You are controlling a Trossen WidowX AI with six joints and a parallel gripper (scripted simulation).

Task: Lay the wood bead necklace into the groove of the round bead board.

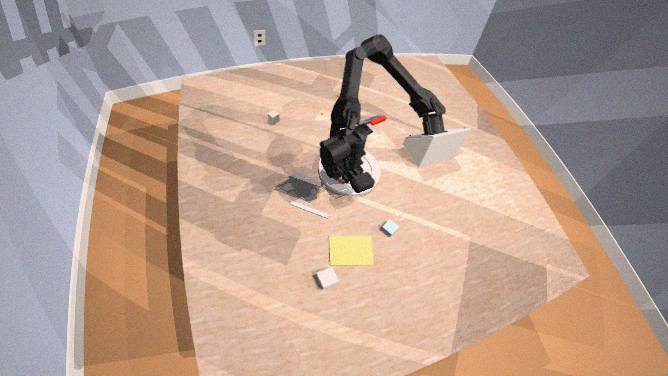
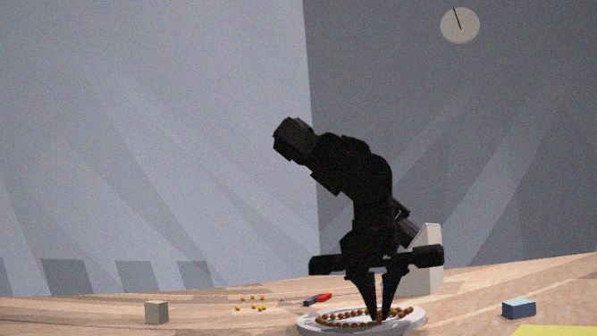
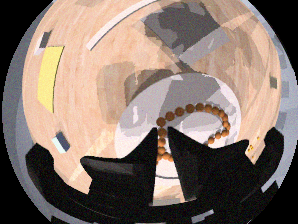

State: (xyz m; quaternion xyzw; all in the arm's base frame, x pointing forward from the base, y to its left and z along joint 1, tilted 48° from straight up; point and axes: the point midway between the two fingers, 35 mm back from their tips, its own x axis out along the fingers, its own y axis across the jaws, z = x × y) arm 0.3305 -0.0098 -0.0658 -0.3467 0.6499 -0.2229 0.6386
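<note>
Right now the grey sheet is 130 mm ahead of my gripper tip, 20 mm to the right of it and 10 mm below it. Also, from my gripper tip: yellow sheet (60 mm ahead, 220 mm to the left, 10 mm below); then blue block (70 mm behind, 190 mm to the left, 10 mm below); then stick (130 mm ahead, 60 mm to the left, 10 mm below).
</note>
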